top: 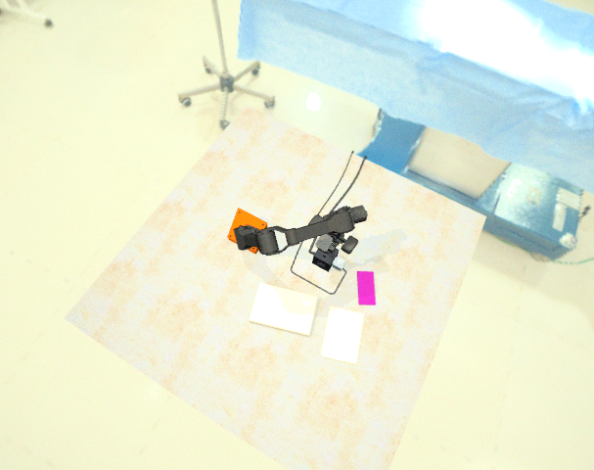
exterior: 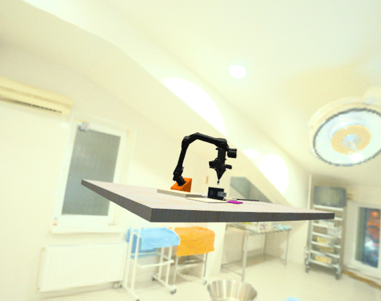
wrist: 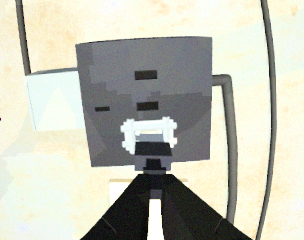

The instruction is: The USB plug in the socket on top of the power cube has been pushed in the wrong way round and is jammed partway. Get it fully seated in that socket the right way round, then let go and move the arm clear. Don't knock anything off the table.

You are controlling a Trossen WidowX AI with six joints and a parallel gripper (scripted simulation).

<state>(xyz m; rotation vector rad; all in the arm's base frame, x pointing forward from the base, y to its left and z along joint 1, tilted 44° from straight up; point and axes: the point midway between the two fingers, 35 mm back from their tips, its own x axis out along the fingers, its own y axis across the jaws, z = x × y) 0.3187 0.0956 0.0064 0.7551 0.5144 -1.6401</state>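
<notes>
The USB plug lies 2 cm below my gripper tip. The rest, counted from my gripper tip: magenta card (20 cm ahead, 13 cm below, 6 cm to the right).
</notes>
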